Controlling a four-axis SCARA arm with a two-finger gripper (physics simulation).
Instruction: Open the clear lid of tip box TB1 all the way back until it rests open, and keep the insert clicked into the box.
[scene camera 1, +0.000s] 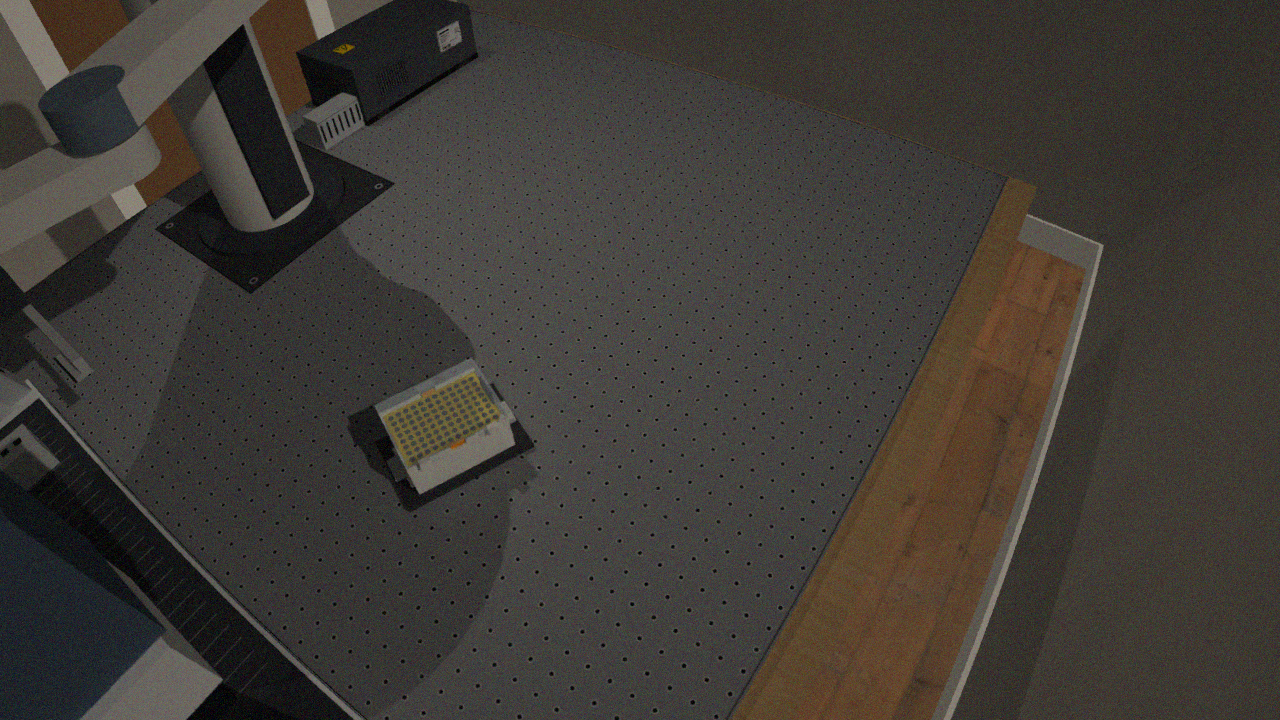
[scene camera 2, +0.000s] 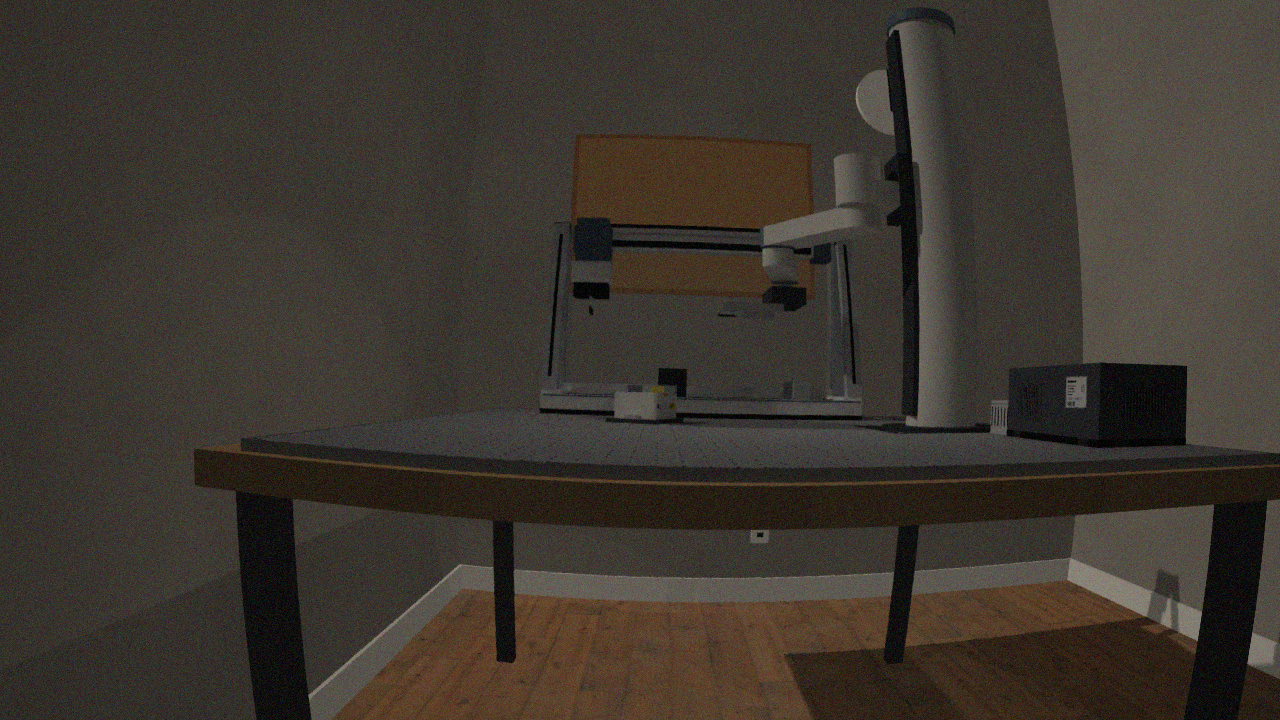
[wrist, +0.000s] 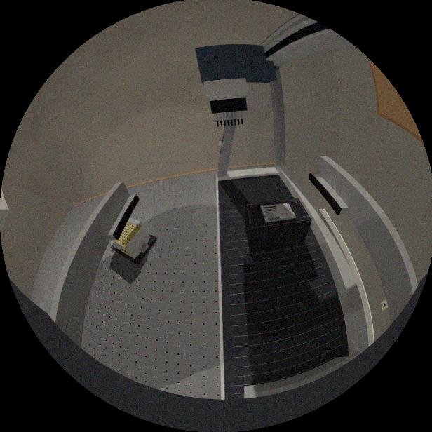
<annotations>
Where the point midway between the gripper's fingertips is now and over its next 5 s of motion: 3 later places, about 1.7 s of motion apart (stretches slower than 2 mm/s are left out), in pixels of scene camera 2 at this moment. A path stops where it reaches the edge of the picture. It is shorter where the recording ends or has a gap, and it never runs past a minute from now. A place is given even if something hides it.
My gripper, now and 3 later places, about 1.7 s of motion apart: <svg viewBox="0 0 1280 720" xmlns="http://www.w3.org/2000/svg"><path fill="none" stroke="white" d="M719 309L729 324L704 400L679 400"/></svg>
</annotations>
